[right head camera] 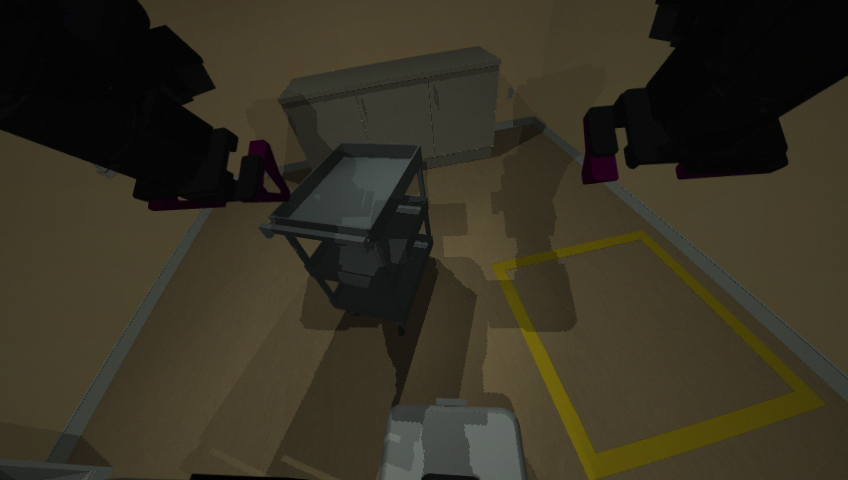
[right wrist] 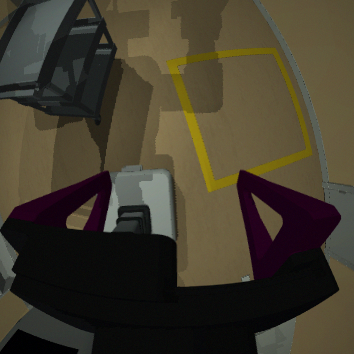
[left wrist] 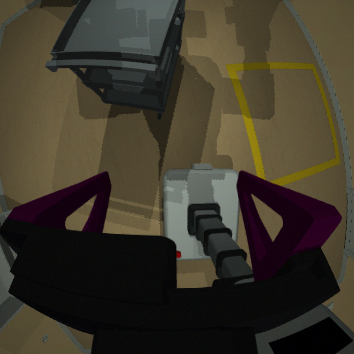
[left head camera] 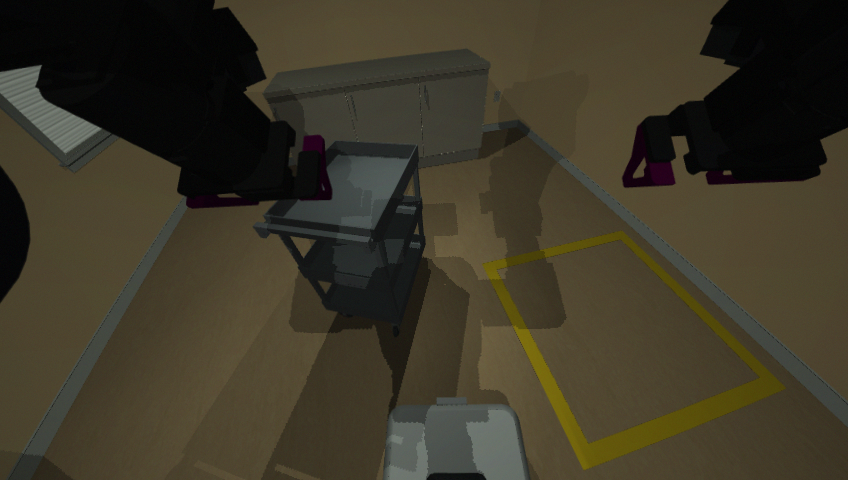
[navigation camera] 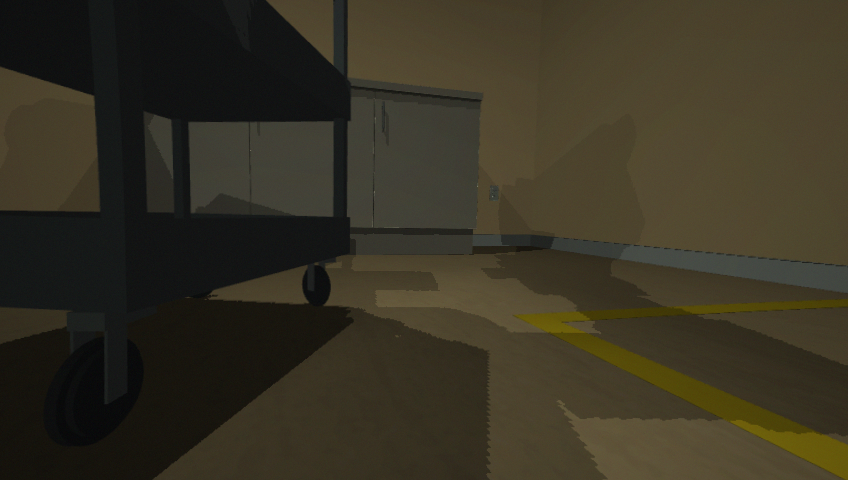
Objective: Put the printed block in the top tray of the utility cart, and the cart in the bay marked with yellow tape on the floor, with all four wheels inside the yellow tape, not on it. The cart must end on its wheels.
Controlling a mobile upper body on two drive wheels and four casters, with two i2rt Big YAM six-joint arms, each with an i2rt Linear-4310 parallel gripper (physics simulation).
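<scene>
The grey utility cart (left head camera: 318, 229) (right head camera: 318, 233) (navigation camera: 116, 178) stands upright on its wheels, outside and left of the bay. No block shows in its top tray (left head camera: 368, 178) (right head camera: 368, 178) (left wrist: 120, 25) (right wrist: 35, 40). The yellow tape (left head camera: 679, 418) (right head camera: 702, 431) (left wrist: 247, 122) (right wrist: 193, 124) (navigation camera: 684, 383) outlines a bay on the floor at the right. My left gripper (left head camera: 267, 199) (right head camera: 241, 199) (left wrist: 173, 178) is open and empty, overlapping the tray's left part in the left head camera. My right gripper (left head camera: 691, 177) (right head camera: 647, 175) (right wrist: 173, 177) is open and empty, high at the right. The printed block does not show.
A low cabinet (left head camera: 452, 118) (right head camera: 464, 113) (navigation camera: 425, 160) stands against the back wall behind the cart. My white base (left head camera: 404, 428) (right head camera: 404, 428) is at the bottom centre. A wall with a pale baseboard (left head camera: 714, 294) (navigation camera: 714, 261) runs close along the bay's right side.
</scene>
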